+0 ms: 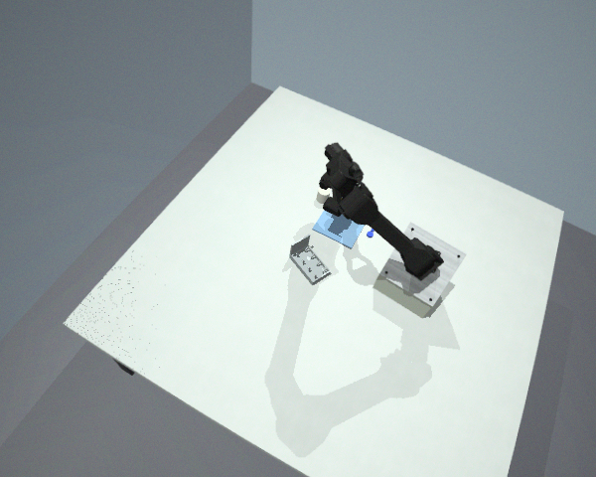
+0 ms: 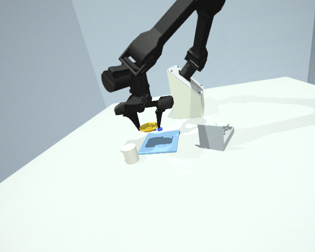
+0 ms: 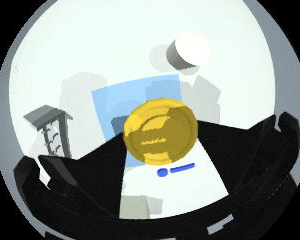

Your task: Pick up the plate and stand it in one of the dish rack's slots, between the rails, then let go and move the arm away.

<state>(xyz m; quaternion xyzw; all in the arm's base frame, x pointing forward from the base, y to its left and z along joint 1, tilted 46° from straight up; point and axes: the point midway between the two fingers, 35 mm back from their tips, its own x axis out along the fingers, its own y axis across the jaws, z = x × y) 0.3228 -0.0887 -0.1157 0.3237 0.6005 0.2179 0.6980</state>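
The grey dish rack is 10 mm ahead of my gripper tip, 220 mm to the left of it and 40 mm below it. Also, from my gripper tip: small blue spoon (130 mm behind, 10 mm to the right, 60 mm below); then yellow plate (10 mm above); then white cup (80 mm ahead, 60 mm to the right, 40 mm below).
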